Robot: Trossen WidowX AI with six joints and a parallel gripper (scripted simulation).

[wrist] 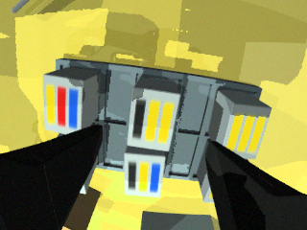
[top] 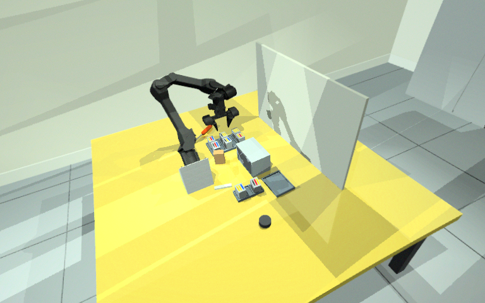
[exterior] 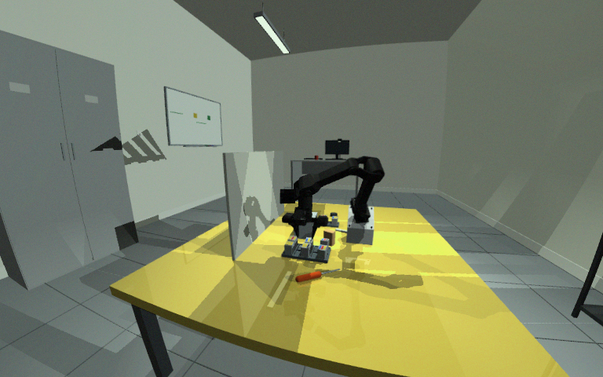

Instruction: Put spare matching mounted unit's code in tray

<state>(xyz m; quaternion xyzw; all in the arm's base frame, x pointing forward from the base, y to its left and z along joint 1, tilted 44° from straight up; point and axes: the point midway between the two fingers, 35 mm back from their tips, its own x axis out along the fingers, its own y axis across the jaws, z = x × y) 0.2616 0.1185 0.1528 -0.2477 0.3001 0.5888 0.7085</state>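
Right now the grey spare is 50 mm below my gripper tip. The rest, counted from my gripper tip: white bar (180 mm behind, 290 mm to the right, 80 mm below); then brown block (100 mm behind, 130 mm to the right, 50 mm below); then mounted unit (20 mm ahead, 240 mm to the right, 40 mm below).
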